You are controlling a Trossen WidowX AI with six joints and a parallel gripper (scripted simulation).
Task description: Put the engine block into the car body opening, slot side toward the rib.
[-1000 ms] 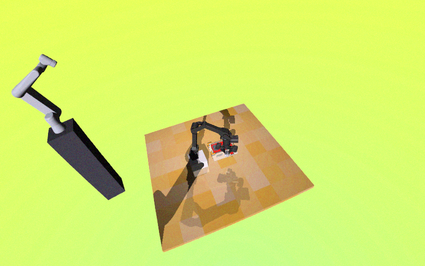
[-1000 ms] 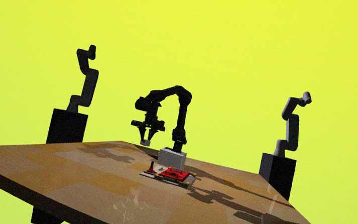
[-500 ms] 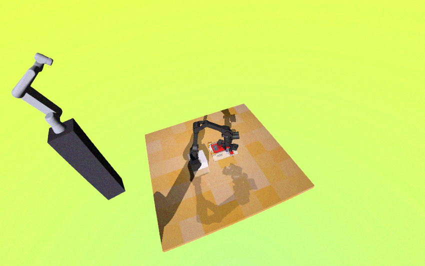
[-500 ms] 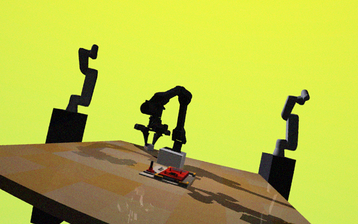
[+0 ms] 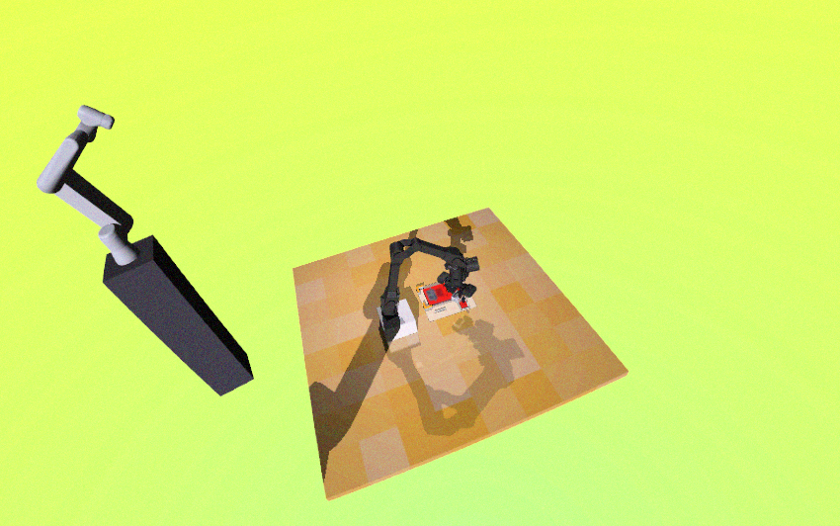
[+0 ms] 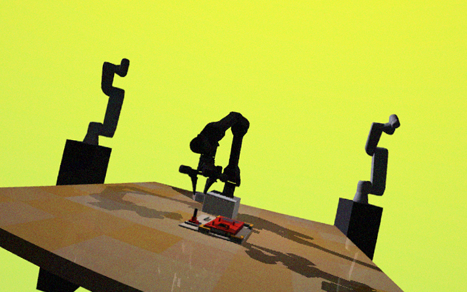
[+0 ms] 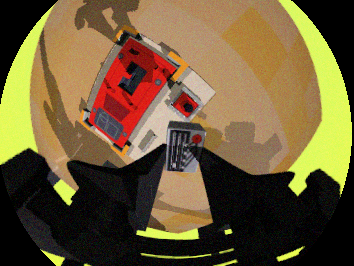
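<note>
My gripper tip is now 110 mm to the right of the pale base plate and 90 mm above it. Round my gripper tip: engine block: 10 mm below; black post: 30 mm ahead, 10 mm to the left, 70 mm below.
</note>
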